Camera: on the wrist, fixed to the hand. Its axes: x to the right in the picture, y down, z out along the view.
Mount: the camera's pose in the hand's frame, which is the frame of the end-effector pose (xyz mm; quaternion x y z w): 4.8 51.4 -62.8 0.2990 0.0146 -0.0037 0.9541
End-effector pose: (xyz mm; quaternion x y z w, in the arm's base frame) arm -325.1 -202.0 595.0 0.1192 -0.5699 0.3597 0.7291
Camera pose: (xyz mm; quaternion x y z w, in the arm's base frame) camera -311.8 -126.8 567.0 0.3286 -0.4251 0.5127 0.6697
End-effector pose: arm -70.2 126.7 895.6 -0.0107 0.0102 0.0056 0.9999
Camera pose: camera -67.3 176.8 831.6 0.2886 0.0260 -0.0016 0.9571
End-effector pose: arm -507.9 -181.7 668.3 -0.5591 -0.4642 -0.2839 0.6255
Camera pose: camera -444.5 -230.4 653.7 -0.3406 -0.5208 -0.1426 0.7697
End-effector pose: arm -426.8 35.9 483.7 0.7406 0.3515 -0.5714 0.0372
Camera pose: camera -345.9 28.3 483.3 -0.7248 -0.1678 0.6396 0.1932
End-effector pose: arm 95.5 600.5 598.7 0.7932 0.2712 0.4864 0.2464
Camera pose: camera 50.3 574.1 660.9 -0.8224 -0.4107 -0.3937 0.0042
